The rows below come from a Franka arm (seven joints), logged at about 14 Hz.
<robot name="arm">
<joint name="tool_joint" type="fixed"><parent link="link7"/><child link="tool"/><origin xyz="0 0 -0.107" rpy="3.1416 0 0"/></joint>
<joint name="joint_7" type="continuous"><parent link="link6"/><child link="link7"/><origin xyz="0.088 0 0" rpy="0 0 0"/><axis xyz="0 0 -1"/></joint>
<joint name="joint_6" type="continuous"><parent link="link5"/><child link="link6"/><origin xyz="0 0 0" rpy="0 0 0"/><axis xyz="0 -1 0"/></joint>
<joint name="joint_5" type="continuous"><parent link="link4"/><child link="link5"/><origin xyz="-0.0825 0 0.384" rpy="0 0 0"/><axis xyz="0 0 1"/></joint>
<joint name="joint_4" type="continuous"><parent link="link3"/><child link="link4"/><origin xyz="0.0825 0 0" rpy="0 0 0"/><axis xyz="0 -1 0"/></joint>
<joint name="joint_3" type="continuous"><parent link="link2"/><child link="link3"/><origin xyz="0 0 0.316" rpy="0 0 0"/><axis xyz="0 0 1"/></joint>
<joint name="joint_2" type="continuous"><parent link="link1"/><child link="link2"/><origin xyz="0 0 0" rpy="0 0 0"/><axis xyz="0 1 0"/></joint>
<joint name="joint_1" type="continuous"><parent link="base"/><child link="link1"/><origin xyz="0 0 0.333" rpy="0 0 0"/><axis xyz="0 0 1"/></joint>
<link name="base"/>
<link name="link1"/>
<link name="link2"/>
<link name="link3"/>
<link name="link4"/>
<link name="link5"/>
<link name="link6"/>
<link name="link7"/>
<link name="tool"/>
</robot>
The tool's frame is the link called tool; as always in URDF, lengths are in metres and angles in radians. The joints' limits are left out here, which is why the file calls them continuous.
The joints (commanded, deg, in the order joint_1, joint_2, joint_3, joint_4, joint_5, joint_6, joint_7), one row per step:
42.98 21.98 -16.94 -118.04 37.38 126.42 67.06
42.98 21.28 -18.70 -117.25 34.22 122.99 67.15
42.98 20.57 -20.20 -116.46 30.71 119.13 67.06
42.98 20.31 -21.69 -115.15 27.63 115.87 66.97
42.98 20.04 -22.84 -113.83 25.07 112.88 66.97
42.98 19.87 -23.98 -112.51 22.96 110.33 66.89
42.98 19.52 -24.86 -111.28 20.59 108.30 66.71
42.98 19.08 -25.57 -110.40 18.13 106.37 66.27
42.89 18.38 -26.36 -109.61 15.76 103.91 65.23
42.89 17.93 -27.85 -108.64 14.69 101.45 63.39
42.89 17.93 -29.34 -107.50 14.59 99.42 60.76
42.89 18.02 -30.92 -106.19 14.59 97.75 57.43
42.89 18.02 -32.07 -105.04 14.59 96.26 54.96
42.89 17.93 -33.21 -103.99 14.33 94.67 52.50
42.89 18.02 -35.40 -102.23 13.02 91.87 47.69
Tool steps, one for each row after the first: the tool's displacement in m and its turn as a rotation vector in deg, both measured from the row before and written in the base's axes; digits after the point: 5 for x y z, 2 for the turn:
0.00546 -0.01269 0.00996 -1.62 0.95 1.73
0.00280 -0.01173 0.00944 -1.92 1.37 2.33
0.00589 -0.01124 0.00941 -1.91 0.80 1.77
0.00477 -0.00862 0.00975 -1.63 0.76 1.44
0.00531 -0.00877 0.00944 -1.43 0.49 1.02
0.00493 -0.00744 0.01072 -1.49 -0.04 1.32
0.00275 -0.00743 0.00914 -1.55 0.14 1.61
0.00157 -0.00964 0.01076 -1.28 0.56 1.88
0.00362 -0.01324 0.01085 -0.25 0.67 1.22
0.00463 -0.01149 0.00851 0.67 0.57 1.35
0.00594 -0.01179 0.00944 1.06 0.10 1.85
0.00415 -0.00830 0.00878 0.85 0.09 1.43
0.00315 -0.00897 0.00887 0.67 0.20 1.55
0.00494 -0.01924 0.01328 0.41 0.56 3.31

